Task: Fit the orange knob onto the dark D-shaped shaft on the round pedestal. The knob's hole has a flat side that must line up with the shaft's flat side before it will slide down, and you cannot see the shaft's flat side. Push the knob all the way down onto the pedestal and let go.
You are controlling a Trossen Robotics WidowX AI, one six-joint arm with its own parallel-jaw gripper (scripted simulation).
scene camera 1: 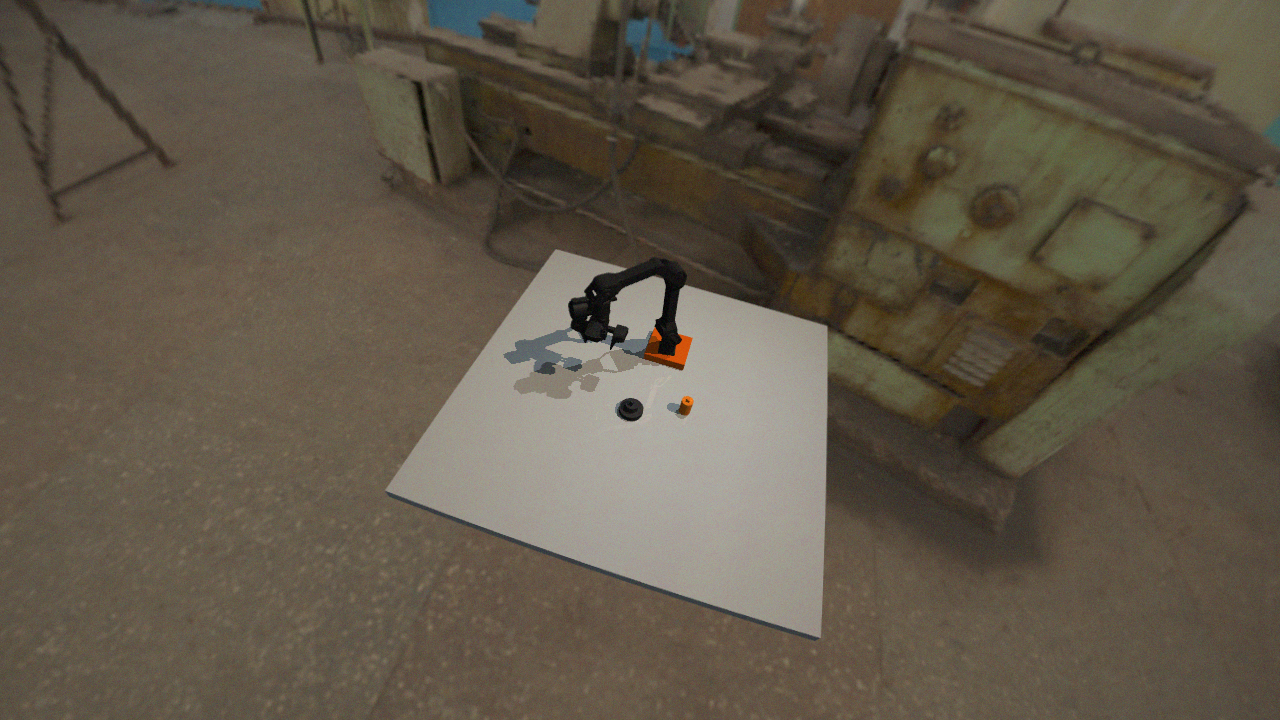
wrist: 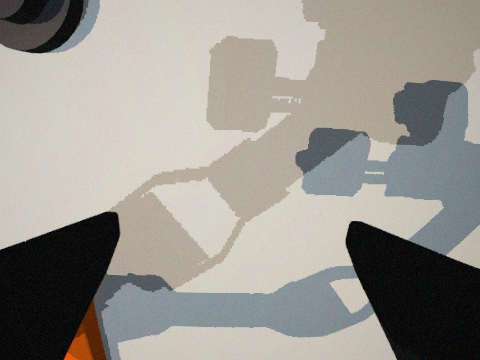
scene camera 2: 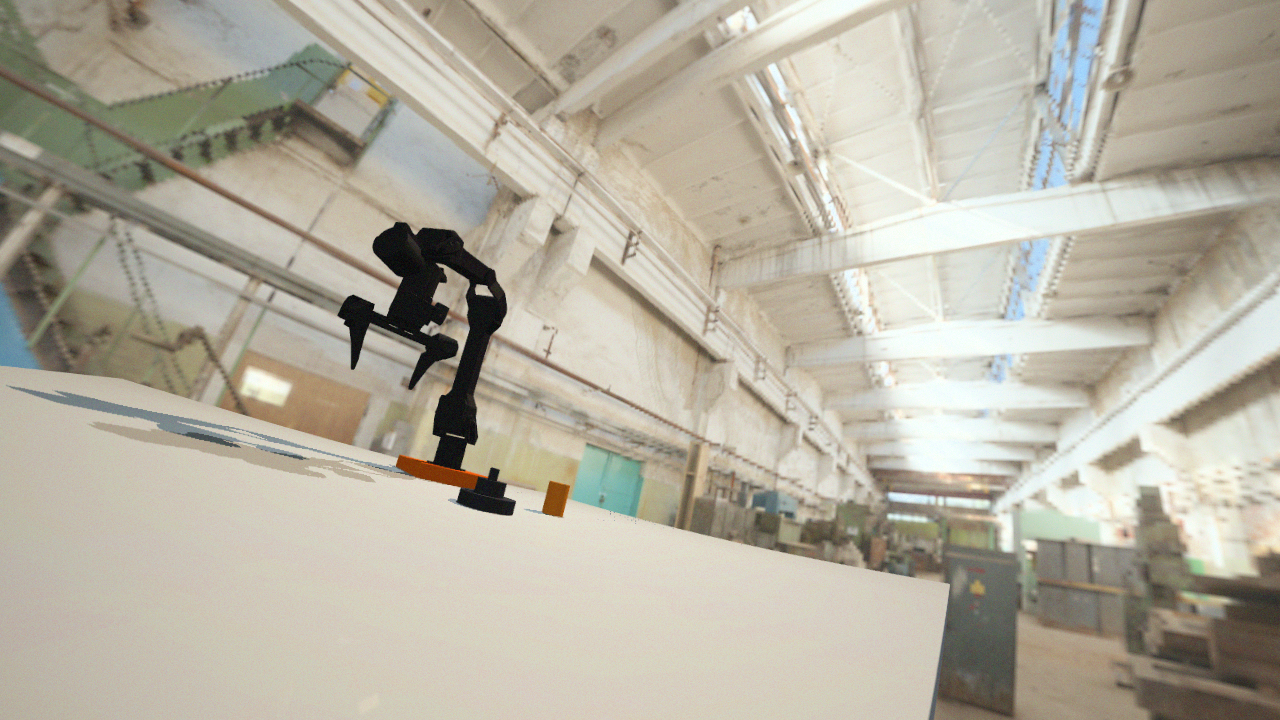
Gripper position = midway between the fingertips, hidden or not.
Labels:
My gripper shows in scene camera 1 (pixel 598 345), in the wrist view (pixel 236 228) and in scene camera 2 (pixel 382 379).

